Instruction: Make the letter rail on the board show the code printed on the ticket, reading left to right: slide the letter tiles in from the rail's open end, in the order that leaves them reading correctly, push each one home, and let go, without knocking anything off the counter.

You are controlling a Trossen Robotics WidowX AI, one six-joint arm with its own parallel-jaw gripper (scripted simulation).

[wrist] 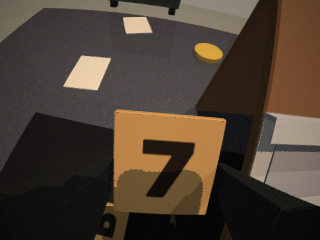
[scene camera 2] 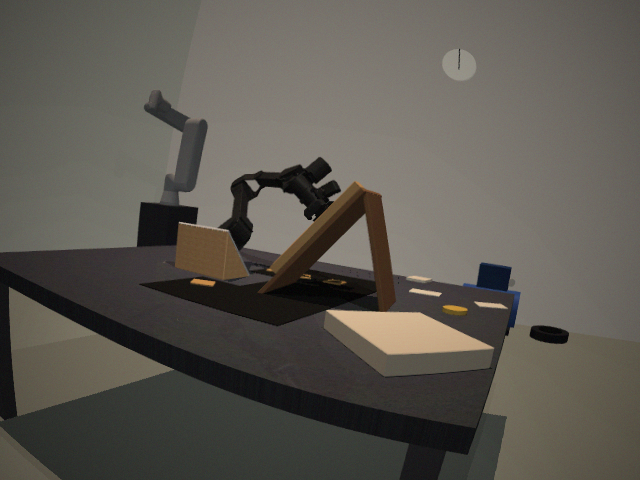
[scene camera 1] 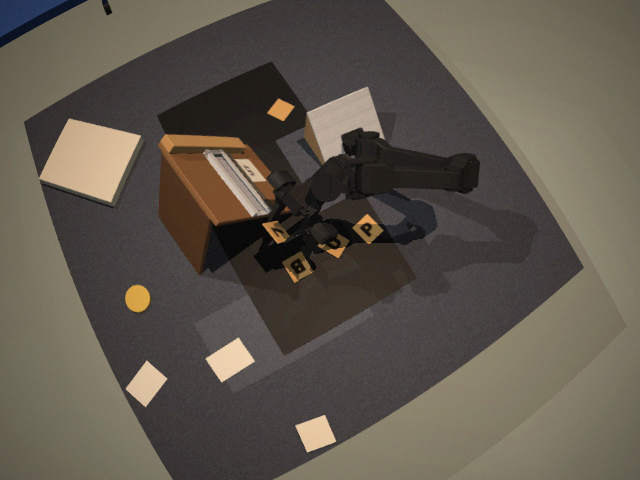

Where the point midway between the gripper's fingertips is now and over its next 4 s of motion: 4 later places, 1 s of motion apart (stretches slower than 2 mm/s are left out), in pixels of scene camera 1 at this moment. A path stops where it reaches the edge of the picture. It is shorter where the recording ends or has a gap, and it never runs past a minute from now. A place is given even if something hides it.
The gripper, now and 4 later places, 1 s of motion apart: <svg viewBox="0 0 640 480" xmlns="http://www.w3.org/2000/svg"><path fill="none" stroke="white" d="M277 232L273 227L268 222L264 216L260 211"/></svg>
